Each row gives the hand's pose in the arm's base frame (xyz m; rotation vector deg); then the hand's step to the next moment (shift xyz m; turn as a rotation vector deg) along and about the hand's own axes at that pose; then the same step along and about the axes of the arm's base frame.
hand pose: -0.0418 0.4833 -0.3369 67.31 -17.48 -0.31
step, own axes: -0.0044 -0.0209 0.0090 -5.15 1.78 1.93
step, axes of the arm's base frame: -0.0031 -0.0156 -0.0168 -5.67 -0.22 1.09
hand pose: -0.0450 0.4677 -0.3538 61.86 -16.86 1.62
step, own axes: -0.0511 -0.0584 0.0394 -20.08 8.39 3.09
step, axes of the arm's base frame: -0.0482 -0.0560 -0.0461 -21.37 3.71 3.57
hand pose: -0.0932 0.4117 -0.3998 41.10 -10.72 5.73
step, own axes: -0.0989 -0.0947 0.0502 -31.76 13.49 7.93
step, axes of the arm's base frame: -0.0889 -0.1069 -0.0441 -34.25 4.02 8.04
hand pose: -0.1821 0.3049 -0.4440 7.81 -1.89 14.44
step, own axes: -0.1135 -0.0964 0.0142 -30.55 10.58 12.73
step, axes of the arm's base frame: -0.0859 -0.1224 -0.0041 -32.42 0.86 12.47
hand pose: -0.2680 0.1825 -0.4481 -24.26 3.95 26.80
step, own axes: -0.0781 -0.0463 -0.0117 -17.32 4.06 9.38
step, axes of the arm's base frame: -0.0484 -0.0752 0.0194 -17.57 -0.19 9.78
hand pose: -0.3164 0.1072 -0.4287 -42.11 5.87 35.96
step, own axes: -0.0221 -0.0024 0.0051 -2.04 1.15 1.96
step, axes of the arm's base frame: -0.0173 -0.0090 0.0119 -2.56 0.92 1.39
